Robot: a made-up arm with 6 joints.
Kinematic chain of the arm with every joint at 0, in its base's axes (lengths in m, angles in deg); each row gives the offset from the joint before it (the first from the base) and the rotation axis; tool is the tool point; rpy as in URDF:
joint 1: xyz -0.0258 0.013 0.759 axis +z
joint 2: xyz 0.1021 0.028 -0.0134 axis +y
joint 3: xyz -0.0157 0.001 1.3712 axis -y
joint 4: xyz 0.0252 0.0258 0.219 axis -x
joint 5: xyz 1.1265 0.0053 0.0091 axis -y
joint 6: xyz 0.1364 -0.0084 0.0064 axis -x
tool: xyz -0.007 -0.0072 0.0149 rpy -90 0 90
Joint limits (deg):
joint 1: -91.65..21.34
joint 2: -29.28..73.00
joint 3: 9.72..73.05
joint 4: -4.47..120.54
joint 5: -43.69..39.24
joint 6: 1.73..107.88
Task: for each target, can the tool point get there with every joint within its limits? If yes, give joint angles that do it. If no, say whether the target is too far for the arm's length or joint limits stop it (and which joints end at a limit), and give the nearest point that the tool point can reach.
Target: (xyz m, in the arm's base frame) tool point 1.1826 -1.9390 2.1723
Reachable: yes | joints -58.78 48.40 63.42 42.34 -36.52 38.35
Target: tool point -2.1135 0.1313 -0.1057
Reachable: no: joint limits stop it (at a limit: joint 1, joint 2, joint 3, joint 5, joint 6) | nearest point -0.0858 -2.1062 0.1187 | short by 3.028 m
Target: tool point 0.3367 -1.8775 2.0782
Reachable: yes | joints -81.27 23.00 15.90 44.99 -5.46 66.94
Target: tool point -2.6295 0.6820 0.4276
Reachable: no: joint limits stop it (at a limit: joint 2, joint 3, joint 5) | nearest point -1.1571 0.3037 3.0728 | short by 3.051 m
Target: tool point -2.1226 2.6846 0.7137
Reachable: no: too far | nearest point -0.7470 0.9319 3.0728 | short by 3.245 m
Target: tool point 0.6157 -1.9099 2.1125
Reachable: yes | joints -73.39 27.90 22.76 7.81 6.63 51.57
